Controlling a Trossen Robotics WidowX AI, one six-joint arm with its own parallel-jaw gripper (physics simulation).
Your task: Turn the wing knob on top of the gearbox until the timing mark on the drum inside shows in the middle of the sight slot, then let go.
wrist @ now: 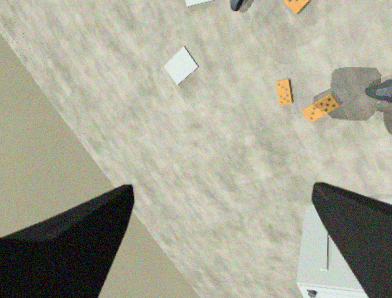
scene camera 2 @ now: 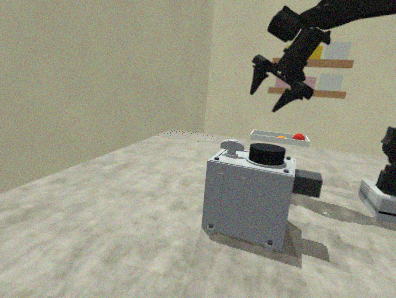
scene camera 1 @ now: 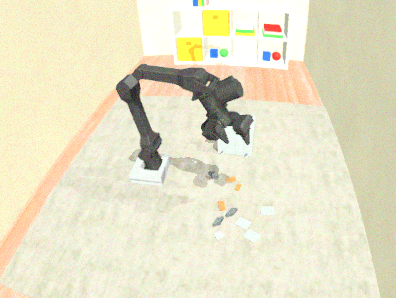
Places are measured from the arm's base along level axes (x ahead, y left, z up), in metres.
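Pixels of known places: gripper, fingertip midpoint: (wrist: pixel 222 192) (scene camera 2: pixel 261 102) (scene camera 1: pixel 238 143); arm's base, link origin: (scene camera 2: pixel 395 192) (scene camera 1: pixel 153 164).
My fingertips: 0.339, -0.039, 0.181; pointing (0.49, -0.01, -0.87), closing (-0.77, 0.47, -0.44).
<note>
For each thing: its top centre in the pictures, then the offset to it from my fingertips, as dx, dy, dz. "spot": a spot on its surface instead.
- gearbox, top centre: (scene camera 2: pixel 268 143) (scene camera 1: pixel 232 113) -0.050, +0.268, -0.058
- grey wing knob, top centre: (scene camera 2: pixel 232 140) +0.017, +0.266, -0.061
- round black cap, surface spot: (scene camera 2: pixel 267 154) spot: -0.053, +0.300, -0.071
- dark block, surface spot: (scene camera 2: pixel 308 183) spot: -0.127, +0.292, -0.113
The gearbox (scene camera 1: pixel 235 148) (scene camera 2: pixel 246 202) (wrist: pixel 311 250) is a pale grey box standing on the mat. In scene camera 2 a grey wing knob (scene camera 2: pixel 232 146) sits on its top at the left, beside a round black cap (scene camera 2: pixel 267 154). The knob is hard to make out in the other views. My gripper (scene camera 1: pixel 236 142) (scene camera 2: pixel 263 102) (wrist: pixel 222 192) is open with nothing between its fingers. It hangs tilted, well above the gearbox in scene camera 2. In the wrist view the right finger covers part of the gearbox. The timing mark and the sight slot cannot be made out.
A dark block (scene camera 2: pixel 308 183) juts from the gearbox's side. Orange dotted tiles (scene camera 1: pixel 221 205) (wrist: pixel 284 92), white squares (scene camera 1: pixel 267 210) (wrist: pixel 181 65) and dark grey pieces (scene camera 1: pixel 231 212) lie on the mat. A tray (scene camera 2: pixel 295 142) with a red ball stands behind the gearbox in scene camera 2.
</note>
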